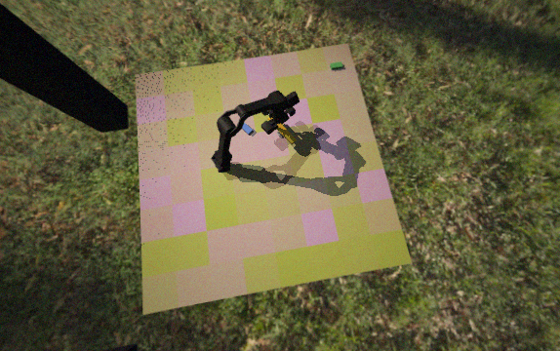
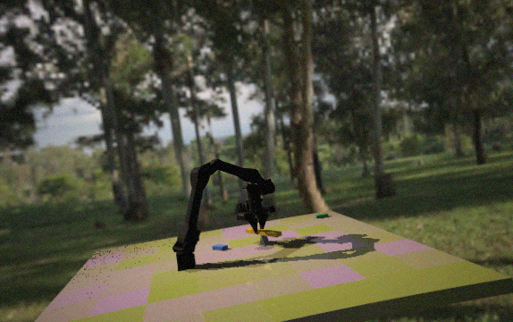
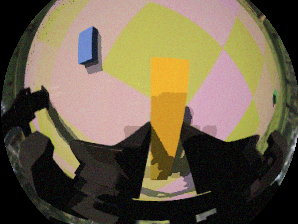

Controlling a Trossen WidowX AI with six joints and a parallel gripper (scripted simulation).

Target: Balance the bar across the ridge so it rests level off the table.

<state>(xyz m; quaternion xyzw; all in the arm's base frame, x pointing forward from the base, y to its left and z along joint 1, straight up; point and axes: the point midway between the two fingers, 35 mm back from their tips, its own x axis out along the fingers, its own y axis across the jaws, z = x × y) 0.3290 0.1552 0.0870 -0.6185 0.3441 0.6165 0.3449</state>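
Now: the yellow bar 20 mm to the right of my gripper tip and 10 mm ahead of it. From my gripper tip the other things lie so: small blue block: 180 mm behind, 40 mm to the left, 40 mm below; then small green block: 410 mm ahead, 340 mm to the left, 40 mm below.
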